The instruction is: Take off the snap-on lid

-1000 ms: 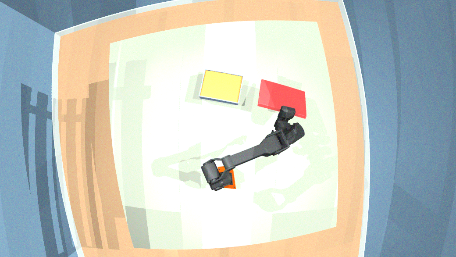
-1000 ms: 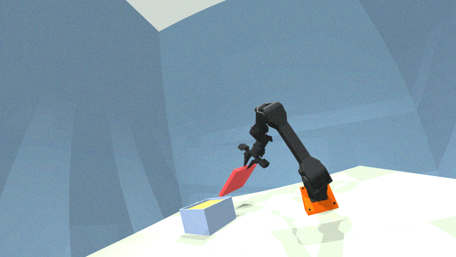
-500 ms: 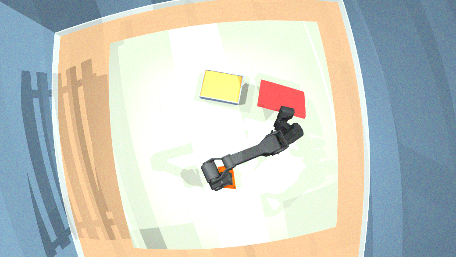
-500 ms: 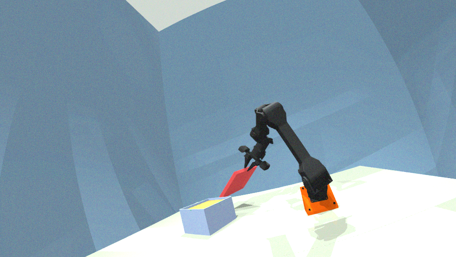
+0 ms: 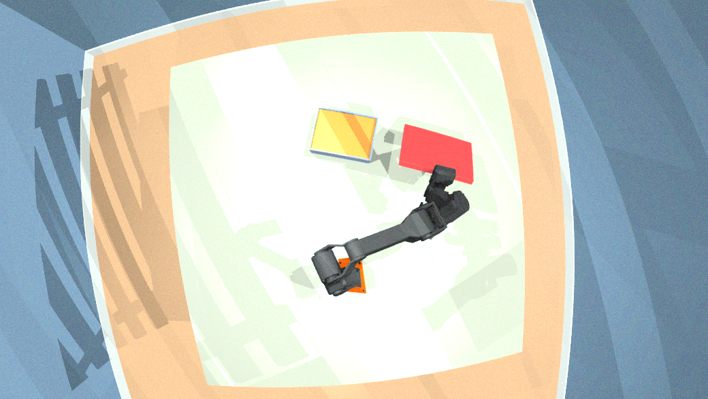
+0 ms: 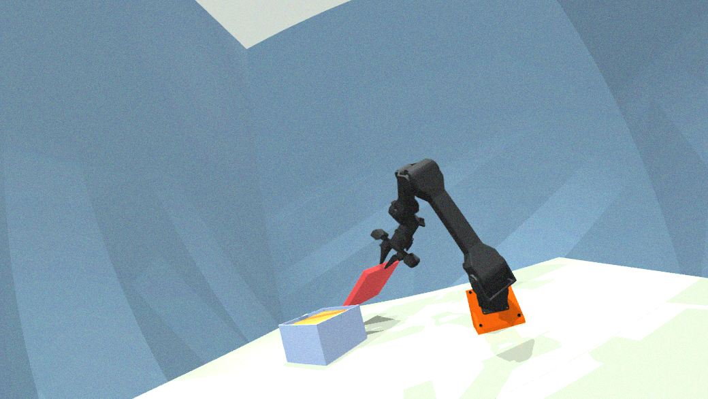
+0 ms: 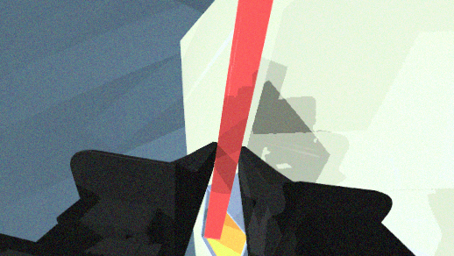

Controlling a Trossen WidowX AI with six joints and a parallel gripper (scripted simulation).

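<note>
The red lid lies 6 cm ahead of my gripper tip, 3 cm to the right of it and 5 cm below it. From my gripper tip the other things lie so: storage box: 15 cm ahead, 26 cm to the left, 14 cm below.
</note>
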